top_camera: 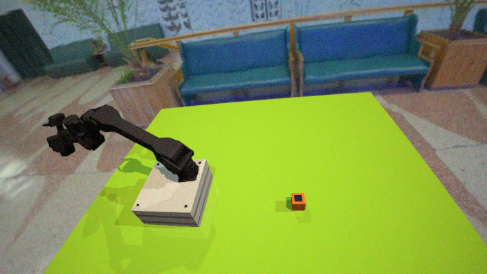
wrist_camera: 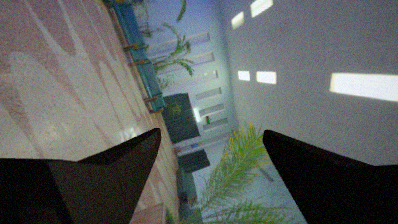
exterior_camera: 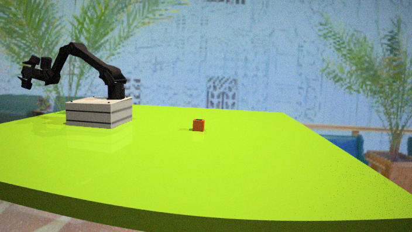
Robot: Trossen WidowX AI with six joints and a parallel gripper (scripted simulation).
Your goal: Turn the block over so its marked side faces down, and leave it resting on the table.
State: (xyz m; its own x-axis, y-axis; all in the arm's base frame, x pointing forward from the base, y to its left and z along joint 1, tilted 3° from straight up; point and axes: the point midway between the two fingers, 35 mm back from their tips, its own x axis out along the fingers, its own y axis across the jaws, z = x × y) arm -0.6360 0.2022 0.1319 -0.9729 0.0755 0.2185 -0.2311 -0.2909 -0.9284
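Right now the orange block is 1030 mm ahead of my gripper tip, 300 mm to the right of it and 200 mm below it.
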